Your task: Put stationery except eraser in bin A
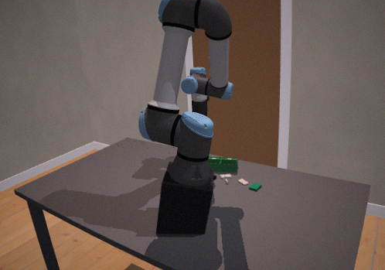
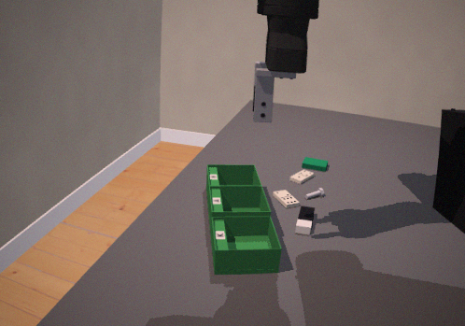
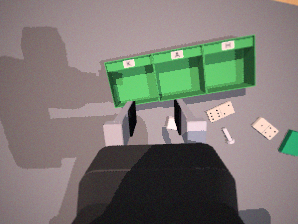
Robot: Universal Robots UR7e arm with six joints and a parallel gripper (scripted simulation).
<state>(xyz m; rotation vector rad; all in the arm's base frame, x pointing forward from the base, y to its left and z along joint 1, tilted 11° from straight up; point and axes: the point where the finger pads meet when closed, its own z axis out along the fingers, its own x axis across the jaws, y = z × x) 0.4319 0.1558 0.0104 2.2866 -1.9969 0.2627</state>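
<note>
Right now my hand is 310 mm to the left of the green block, 200 mm above it and 100 mm past it. From my hand the other things lie so: bolt: 200 mm below, 170 mm to the right, 100 mm behind; black-and-white block: 200 mm below, 80 mm behind, 60 mm to the right; joined green bins: 180 mm below, 40 mm to the right, 30 mm ahead.
</note>
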